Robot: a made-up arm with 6 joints.
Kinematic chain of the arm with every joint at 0, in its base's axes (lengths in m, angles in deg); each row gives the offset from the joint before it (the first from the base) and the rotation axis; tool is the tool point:
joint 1: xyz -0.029 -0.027 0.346 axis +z
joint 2: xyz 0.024 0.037 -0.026 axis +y
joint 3: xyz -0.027 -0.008 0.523 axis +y
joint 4: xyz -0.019 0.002 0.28 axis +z
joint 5: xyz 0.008 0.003 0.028 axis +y
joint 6: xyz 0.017 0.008 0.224 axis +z
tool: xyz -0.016 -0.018 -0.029
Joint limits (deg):
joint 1: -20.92..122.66
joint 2: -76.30..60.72
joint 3: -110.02..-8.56
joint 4: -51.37..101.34
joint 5: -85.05..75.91
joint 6: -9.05..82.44
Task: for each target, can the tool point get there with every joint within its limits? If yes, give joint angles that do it. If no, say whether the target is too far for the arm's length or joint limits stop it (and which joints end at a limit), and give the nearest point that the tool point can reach.
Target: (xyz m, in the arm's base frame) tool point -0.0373 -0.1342 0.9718
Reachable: yes | joints 100.80 40.42 -98.30 -27.69 -14.56 66.13
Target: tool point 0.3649 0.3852 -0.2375
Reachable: no: joint limits stop it (at a limit: joint 1, joint 2, joint 3, joint 6) | nearest point 0.2200 -0.2425 0.0357 | short by 0.700 m
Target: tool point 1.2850 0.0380 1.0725
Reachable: no: too far | nearest point 0.8545 0.0167 0.8783 | short by 0.473 m
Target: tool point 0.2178 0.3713 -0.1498
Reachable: no: joint limits stop it (at a limit: joint 1, joint 2, joint 3, joint 6) | nearest point -0.2588 0.2136 0.0422 | short by 0.538 m
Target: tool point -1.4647 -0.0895 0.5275
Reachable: no: too far | nearest point -1.0225 -0.0703 0.4646 | short by 0.447 m
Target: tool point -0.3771 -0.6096 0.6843
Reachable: yes | joints 57.95 -24.89 -91.41 -14.96 33.36 74.82
